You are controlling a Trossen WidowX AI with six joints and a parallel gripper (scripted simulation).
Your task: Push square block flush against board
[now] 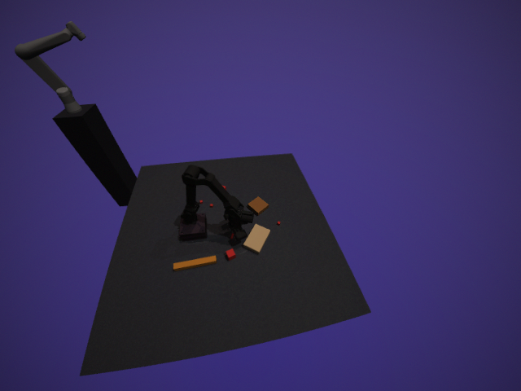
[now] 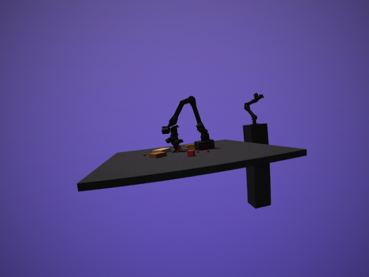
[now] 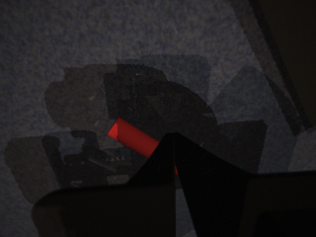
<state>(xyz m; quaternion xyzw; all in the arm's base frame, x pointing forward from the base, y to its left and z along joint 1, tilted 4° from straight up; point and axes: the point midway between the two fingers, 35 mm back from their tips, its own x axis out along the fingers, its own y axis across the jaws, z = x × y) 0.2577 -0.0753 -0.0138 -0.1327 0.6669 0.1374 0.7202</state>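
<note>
My gripper tip is 1 cm past the red stick. Round my gripper tip: flat tan block (12 cm ahead, 6 cm to the right, 1 cm above); brown square slab (18 cm to the left, 16 cm ahead, 1 cm above); long orange board (22 cm behind, 17 cm to the right, 1 cm above).
</note>
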